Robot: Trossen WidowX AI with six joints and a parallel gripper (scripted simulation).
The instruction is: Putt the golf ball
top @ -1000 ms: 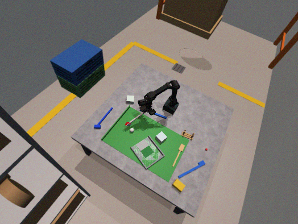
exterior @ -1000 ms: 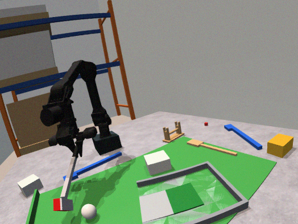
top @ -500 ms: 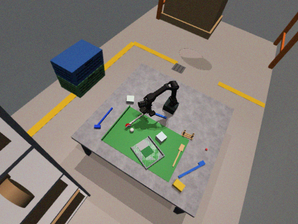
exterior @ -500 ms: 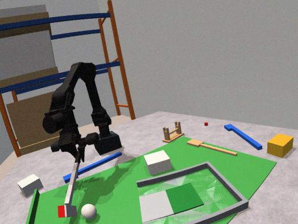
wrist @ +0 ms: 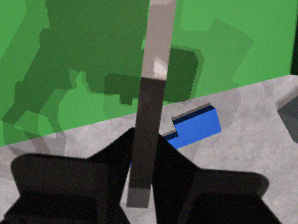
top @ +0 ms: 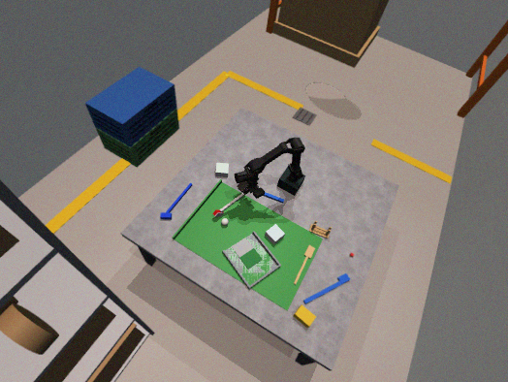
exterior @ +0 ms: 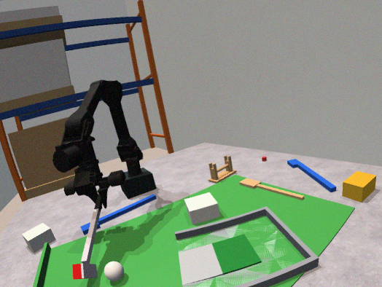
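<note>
My gripper tip is 11 cm short of the red putter and 3 cm to the left of it. From my gripper tip the other things lie so: small red cube (9 cm behind, 70 cm to the left, 7 cm below); then yellow block (38 cm ahead, 65 cm to the left, 5 cm below); then white golf ball (23 cm ahead, 5 cm below).
</note>
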